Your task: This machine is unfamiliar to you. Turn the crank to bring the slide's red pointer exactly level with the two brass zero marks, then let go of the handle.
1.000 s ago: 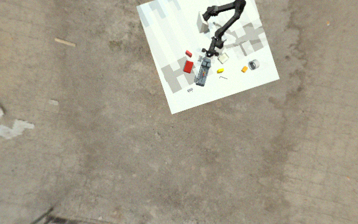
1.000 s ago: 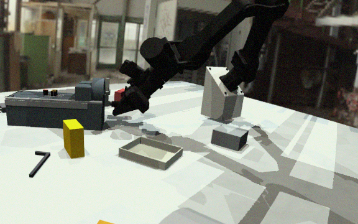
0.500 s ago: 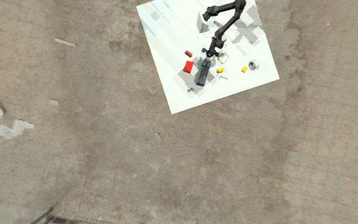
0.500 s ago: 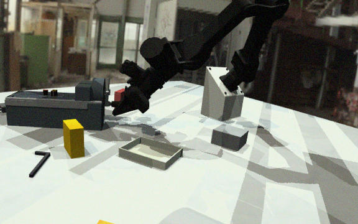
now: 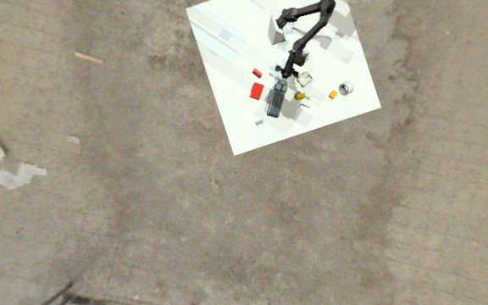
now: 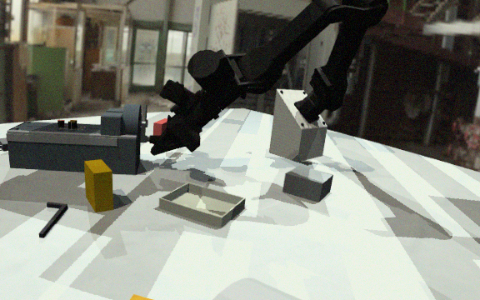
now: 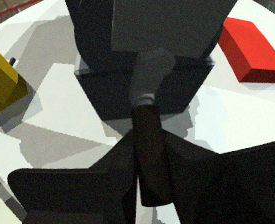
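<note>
Now: gripper tip 30 mm below the dark crank handle, 10 mm to the right of it and 10 mm past it. Also, from my gripper tip: red pointer (140 mm ahead, 130 mm to the right, 50 mm above); shallow grey tray (190 mm to the left, 50 mm ahead, 30 mm below); yellow block (170 mm ahead, 80 mm to the left).
</note>
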